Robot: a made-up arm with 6 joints.
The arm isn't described. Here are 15 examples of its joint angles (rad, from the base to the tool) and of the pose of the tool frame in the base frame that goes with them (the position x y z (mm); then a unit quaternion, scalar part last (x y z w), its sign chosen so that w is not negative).
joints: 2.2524 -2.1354 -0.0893 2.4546 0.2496 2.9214
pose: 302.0 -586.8 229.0 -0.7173 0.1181 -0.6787 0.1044
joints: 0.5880 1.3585 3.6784 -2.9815 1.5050 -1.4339
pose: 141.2 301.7 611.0 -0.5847 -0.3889 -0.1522 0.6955
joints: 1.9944 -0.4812 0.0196 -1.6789 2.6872 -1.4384
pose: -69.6 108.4 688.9 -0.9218 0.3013 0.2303 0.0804
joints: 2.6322 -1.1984 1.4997 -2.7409 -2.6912 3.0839
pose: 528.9 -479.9 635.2 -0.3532 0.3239 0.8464 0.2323
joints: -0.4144 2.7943 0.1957 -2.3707 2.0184 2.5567
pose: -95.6 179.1 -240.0 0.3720 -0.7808 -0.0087 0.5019
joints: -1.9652 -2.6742 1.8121 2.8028 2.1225 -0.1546
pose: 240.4 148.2 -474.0 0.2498 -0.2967 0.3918 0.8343
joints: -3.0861 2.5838 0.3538 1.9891 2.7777 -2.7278
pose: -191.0 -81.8 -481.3 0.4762 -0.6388 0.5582 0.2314
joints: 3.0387 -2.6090 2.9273 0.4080 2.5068 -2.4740
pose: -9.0 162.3 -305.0 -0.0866 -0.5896 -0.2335 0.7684
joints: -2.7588 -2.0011 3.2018 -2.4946 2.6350 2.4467
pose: 412.2 15.5 -252.8 -0.7070 -0.4470 -0.0731 0.5431
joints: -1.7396 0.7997 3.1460 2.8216 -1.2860 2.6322
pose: 147.9 -120.1 782.7 -0.6459 -0.6401 0.4097 0.0720
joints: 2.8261 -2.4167 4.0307 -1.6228 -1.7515 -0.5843
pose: -11.5 -5.8 -216.8 0.5483 -0.6326 -0.4050 0.3677
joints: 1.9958 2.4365 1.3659 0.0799 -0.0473 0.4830
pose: -35.5 501.3 -361.3 -0.5566 0.0777 0.7632 0.3189
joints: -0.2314 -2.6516 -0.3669 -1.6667 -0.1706 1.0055
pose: -283.5 84.0 185.5 -0.0394 -0.8501 0.2791 0.4448
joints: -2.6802 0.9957 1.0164 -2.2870 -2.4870 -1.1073
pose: -587.0 -420.1 404.1 0.8381 -0.1251 0.1527 0.5085
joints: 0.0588 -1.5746 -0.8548 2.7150 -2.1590 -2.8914
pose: -310.2 141.2 520.6 0.1697 -0.9394 -0.2549 0.1545
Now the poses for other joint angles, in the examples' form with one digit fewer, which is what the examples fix.
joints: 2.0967 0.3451 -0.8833 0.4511 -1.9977 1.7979
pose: -33 371 460 0.630 -0.251 -0.191 0.709
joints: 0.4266 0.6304 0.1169 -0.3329 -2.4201 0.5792
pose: 544 66 458 -0.130 0.894 0.427 0.036
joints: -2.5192 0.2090 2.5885 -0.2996 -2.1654 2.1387
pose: -29 185 987 -0.422 0.819 -0.381 0.083
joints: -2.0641 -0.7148 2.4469 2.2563 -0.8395 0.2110
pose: 390 492 490 0.078 0.462 0.620 0.629
